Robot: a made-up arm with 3 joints.
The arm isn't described. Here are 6 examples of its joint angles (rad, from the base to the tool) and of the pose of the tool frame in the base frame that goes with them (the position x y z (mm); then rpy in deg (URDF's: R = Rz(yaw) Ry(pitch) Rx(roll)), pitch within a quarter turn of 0, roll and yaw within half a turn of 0).
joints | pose
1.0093 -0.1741 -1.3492 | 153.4 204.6 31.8 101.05 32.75 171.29
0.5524 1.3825 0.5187 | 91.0 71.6 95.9 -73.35 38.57 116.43
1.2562 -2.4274 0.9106 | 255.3 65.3 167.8 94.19 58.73 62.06
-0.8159 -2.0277 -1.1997 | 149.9 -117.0 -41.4 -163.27 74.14 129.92
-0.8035 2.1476 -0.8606 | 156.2 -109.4 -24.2 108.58 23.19 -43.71
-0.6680 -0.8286 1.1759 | 146.5 91.5 44.4 -98.24 39.97 -2.32
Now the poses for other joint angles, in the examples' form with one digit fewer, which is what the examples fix.
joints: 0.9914 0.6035 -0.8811
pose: 173 213 80 18.9 74.2 122.6
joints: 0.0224 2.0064 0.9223
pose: 142 -30 103 -49.1 44.0 -177.1
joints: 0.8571 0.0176 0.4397
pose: 144 150 181 -18.6 20.7 79.5
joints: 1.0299 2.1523 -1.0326
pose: 173 220 79 -126.3 30.3 29.4
